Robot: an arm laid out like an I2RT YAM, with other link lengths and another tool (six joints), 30 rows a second.
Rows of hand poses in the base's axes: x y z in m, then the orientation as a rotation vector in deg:
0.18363 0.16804 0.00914 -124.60 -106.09 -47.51
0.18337 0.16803 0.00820 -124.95 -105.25 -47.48
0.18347 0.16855 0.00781 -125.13 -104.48 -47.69
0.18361 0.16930 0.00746 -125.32 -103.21 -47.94
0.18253 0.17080 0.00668 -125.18 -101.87 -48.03
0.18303 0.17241 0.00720 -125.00 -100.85 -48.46
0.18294 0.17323 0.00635 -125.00 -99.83 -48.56
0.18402 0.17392 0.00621 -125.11 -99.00 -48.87
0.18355 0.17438 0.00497 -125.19 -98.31 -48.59
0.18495 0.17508 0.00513 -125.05 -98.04 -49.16
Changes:
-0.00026 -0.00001 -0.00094 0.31 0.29 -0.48
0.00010 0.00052 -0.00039 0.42 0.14 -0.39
0.00014 0.00075 -0.00035 0.72 0.32 -0.57
-0.00108 0.00150 -0.00078 0.92 0.52 -0.38
0.00050 0.00161 0.00052 0.82 0.17 -0.30
-0.00009 0.00082 -0.00085 0.64 0.35 -0.37
0.00108 0.00069 -0.00014 0.50 0.10 -0.40
-0.00047 0.00046 -0.00124 0.32 0.45 -0.25
0.00140 0.00070 0.00016 0.36 -0.24 -0.10

